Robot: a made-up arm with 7 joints.
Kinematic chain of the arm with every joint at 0, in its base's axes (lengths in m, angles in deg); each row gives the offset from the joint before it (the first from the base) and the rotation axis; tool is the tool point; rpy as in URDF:
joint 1: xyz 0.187 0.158 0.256 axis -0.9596 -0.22 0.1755
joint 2: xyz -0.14 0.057 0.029 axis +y
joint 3: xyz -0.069 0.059 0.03 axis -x
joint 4: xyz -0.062 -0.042 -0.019 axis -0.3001 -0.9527 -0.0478
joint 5: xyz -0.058 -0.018 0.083 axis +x
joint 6: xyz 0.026 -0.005 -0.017 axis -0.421 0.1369 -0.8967
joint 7: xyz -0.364 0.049 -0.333 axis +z
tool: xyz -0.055 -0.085 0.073 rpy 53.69 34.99 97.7
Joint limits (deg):
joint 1: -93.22..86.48
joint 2: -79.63..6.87
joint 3: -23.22..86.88
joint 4: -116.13..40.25
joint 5: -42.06..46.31
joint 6: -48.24..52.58
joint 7: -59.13..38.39
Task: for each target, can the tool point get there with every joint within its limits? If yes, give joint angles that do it. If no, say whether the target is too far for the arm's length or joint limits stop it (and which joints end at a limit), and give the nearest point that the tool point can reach.
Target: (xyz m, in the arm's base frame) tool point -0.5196 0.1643 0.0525
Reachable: yes | joints -11.61 -11.32 60.23 3.28 -4.16 23.24 -44.73
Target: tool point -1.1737 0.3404 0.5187
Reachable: no: too far | nearest point -0.6518 0.2944 0.4186 | short by 0.533 m
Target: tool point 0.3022 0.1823 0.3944
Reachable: no: joint limits stop it (at a limit: joint 1, joint 2, joint 4, joint 6, joint 7) | nearest point 0.3635 0.0379 0.4068 | short by 0.157 m
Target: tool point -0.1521 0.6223 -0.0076
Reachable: yes | joints -58.10 -58.41 6.28 4.90 -9.12 1.92 -8.71
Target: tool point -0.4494 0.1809 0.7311
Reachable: yes | joints -64.28 -2.08 23.51 -47.76 -19.62 45.00 -41.68
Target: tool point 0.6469 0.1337 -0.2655
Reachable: no: joint limits stop it (at a limit: joint 2, joint 3, joint 4, joint 7) | nearest point 0.4897 0.1143 -0.1805 | short by 0.180 m
